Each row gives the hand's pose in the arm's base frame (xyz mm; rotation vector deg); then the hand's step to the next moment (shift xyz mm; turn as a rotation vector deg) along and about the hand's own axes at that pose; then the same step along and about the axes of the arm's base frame.
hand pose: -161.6 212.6 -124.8 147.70 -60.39 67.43
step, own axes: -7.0 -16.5 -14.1 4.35 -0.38 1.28
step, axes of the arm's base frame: -1.4 21.4 7.6 3.02 -2.57 2.24
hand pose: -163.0 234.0 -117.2 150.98 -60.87 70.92
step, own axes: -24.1 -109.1 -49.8 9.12 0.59 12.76
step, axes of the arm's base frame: 21.6 112.4 43.1 12.19 -9.56 -2.50
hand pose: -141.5 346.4 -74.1 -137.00 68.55 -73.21
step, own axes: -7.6 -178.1 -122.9 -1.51 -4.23 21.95
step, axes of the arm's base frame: 5.5 148.0 157.9 18.67 -0.56 -12.37
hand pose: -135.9 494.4 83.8 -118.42 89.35 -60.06
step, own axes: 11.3 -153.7 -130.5 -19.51 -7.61 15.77
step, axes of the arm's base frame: 9.7 61.1 192.2 14.24 18.26 -12.29
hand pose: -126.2 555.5 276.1 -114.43 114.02 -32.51
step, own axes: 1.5 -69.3 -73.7 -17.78 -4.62 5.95
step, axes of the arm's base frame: 28.6 6.5 96.8 7.11 17.31 -4.76
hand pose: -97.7 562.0 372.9 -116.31 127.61 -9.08
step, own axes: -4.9 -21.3 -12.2 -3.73 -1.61 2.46
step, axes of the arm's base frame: 19.4 2.8 15.6 2.32 3.58 -2.09
